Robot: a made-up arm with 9 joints. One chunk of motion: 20 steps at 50 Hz.
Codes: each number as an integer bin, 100 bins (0 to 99) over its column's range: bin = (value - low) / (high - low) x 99, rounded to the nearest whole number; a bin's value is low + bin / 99 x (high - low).
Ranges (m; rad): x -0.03..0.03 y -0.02..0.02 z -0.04..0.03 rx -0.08..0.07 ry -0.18..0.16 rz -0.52..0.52
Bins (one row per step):
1: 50 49 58 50 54 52
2: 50 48 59 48 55 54
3: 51 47 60 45 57 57
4: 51 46 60 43 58 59
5: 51 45 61 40 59 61
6: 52 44 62 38 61 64
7: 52 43 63 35 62 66
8: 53 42 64 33 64 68
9: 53 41 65 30 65 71
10: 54 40 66 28 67 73
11: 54 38 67 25 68 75
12: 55 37 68 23 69 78
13: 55 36 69 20 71 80
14: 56 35 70 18 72 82
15: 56 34 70 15 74 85
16: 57 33 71 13 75 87
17: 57 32 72 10 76 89
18: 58 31 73 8 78 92
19: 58 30 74 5 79 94
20: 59 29 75 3 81 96
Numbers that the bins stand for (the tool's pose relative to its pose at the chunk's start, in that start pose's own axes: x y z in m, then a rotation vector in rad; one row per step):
1: 0.0003 -0.0002 0.0010 -0.0042 0.0055 0.0263
2: 0.0003 -0.0006 0.0017 -0.0073 0.0089 0.0473
3: 0.0009 -0.0010 0.0024 -0.0118 0.0158 0.0788
4: 0.0009 -0.0014 0.0024 -0.0148 0.0192 0.0998
5: 0.0009 -0.0018 0.0031 -0.0194 0.0226 0.1208
6: 0.0015 -0.0022 0.0038 -0.0224 0.0295 0.1523
7: 0.0015 -0.0026 0.0045 -0.0270 0.0329 0.1733
8: 0.0021 -0.0030 0.0053 -0.0300 0.0398 0.1943
9: 0.0021 -0.0034 0.0060 -0.0345 0.0432 0.2259
10: 0.0027 -0.0038 0.0067 -0.0376 0.0501 0.2469
11: 0.0027 -0.0046 0.0074 -0.0421 0.0535 0.2679
12: 0.0033 -0.0051 0.0081 -0.0452 0.0570 0.2994
13: 0.0033 -0.0055 0.0088 -0.0497 0.0638 0.3204
14: 0.0039 -0.0059 0.0095 -0.0527 0.0673 0.3414
15: 0.0039 -0.0063 0.0095 -0.0573 0.0741 0.3729
16: 0.0045 -0.0067 0.0102 -0.0603 0.0776 0.3939
17: 0.0045 -0.0071 0.0109 -0.0648 0.0810 0.4149
18: 0.0052 -0.0075 0.0116 -0.0679 0.0879 0.4465
19: 0.0052 -0.0079 0.0123 -0.0724 0.0913 0.4675
20: 0.0058 -0.0083 0.0130 -0.0755 0.0982 0.4885

